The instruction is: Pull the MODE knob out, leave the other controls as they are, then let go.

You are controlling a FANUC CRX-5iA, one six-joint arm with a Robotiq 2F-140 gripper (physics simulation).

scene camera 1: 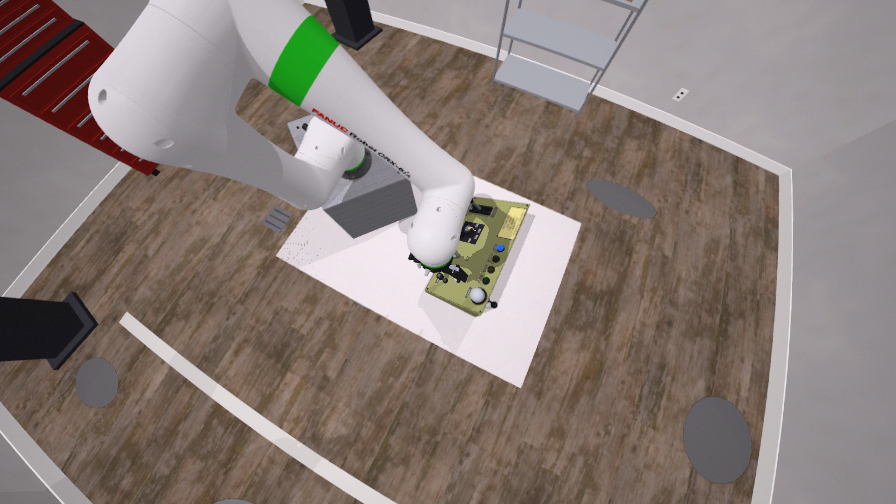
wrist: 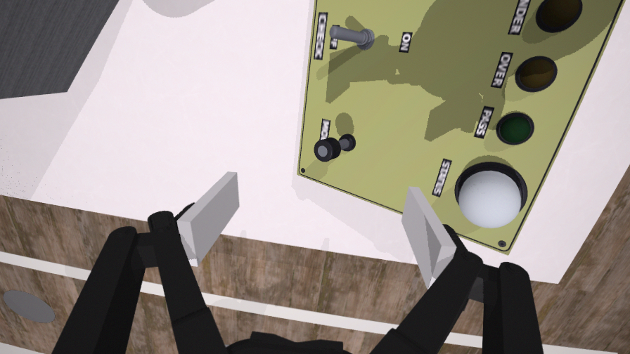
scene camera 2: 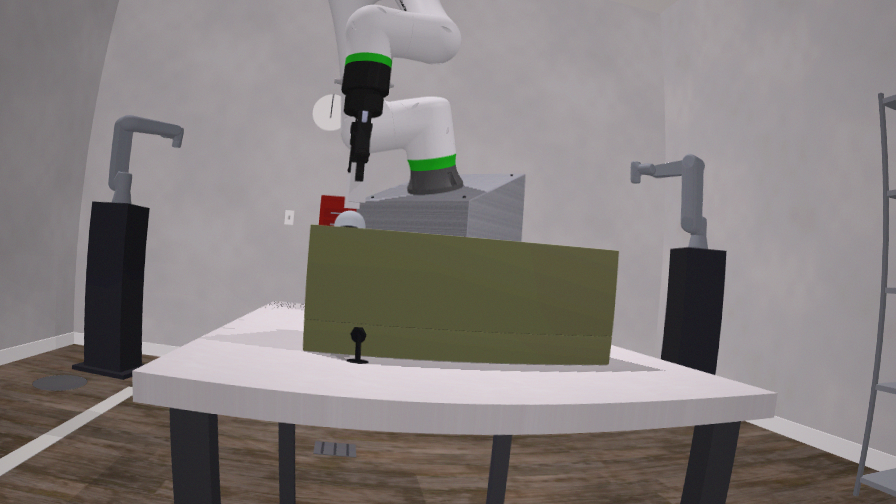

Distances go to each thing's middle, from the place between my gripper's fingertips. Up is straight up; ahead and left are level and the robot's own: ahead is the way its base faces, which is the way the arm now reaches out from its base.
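Taking the olive control panel (scene camera 2: pixel 379 293) as my reference, I have my hand 70 mm short of it and 140 mm above it, and my hand is also 200 mm to the right of the panel.
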